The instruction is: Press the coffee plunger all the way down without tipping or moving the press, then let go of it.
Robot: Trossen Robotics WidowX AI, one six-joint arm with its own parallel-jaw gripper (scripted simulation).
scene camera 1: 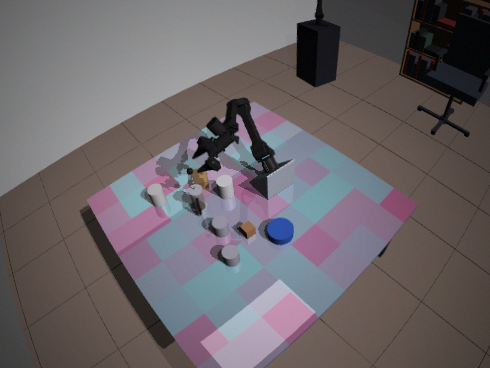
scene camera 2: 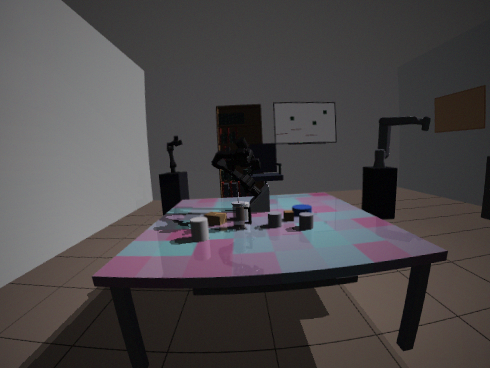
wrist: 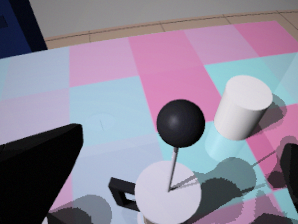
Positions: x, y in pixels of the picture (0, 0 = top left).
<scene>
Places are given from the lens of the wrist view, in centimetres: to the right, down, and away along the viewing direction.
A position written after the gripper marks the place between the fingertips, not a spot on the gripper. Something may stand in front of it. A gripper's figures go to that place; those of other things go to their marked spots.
gripper (wrist: 181, 143): 1, 1, 10
white cylinder (wrist: 245, 99): 15, -2, 36
</scene>
